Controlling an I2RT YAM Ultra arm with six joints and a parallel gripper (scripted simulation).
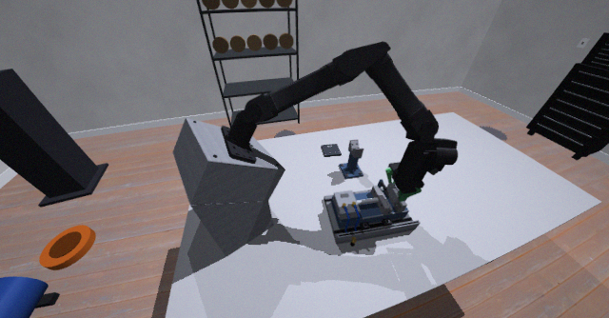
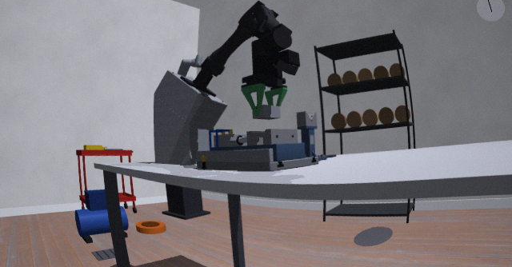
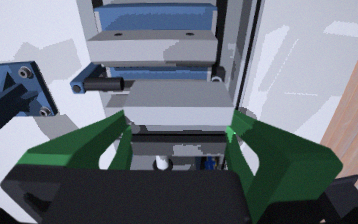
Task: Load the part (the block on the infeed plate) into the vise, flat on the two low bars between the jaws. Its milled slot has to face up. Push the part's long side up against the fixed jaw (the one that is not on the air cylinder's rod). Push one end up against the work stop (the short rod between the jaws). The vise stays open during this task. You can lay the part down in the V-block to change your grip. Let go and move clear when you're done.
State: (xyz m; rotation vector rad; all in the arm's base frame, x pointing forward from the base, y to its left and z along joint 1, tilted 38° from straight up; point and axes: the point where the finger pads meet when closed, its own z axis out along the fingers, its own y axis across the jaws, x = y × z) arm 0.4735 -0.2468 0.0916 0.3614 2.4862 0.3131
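The part is 10 mm above my hand. The rest, counted from my hand: work stop 20 mm ahead, 70 mm to the left, 50 mm below; fixed jaw 40 mm ahead, 10 mm to the left, 60 mm below; moving jaw 30 mm behind, 30 mm to the left, 60 mm below.
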